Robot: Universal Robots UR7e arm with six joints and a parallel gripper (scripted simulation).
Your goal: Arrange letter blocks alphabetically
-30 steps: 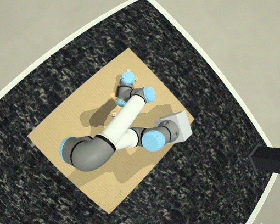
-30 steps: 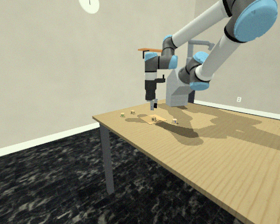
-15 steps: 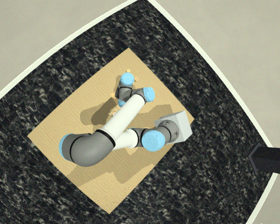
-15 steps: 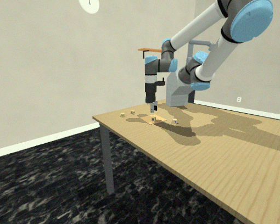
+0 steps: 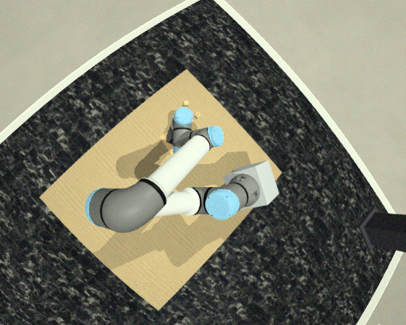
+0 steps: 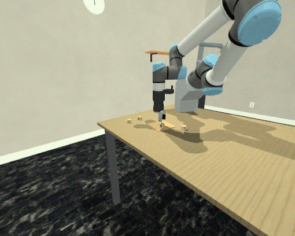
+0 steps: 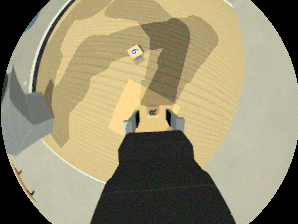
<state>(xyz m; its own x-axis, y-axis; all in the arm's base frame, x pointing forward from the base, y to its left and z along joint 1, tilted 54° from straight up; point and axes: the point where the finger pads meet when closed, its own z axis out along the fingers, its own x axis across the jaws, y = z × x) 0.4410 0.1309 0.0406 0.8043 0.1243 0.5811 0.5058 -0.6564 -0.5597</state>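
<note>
My hand is 10 mm past the mat, 30 mm to the left of it and 60 mm above it.
</note>
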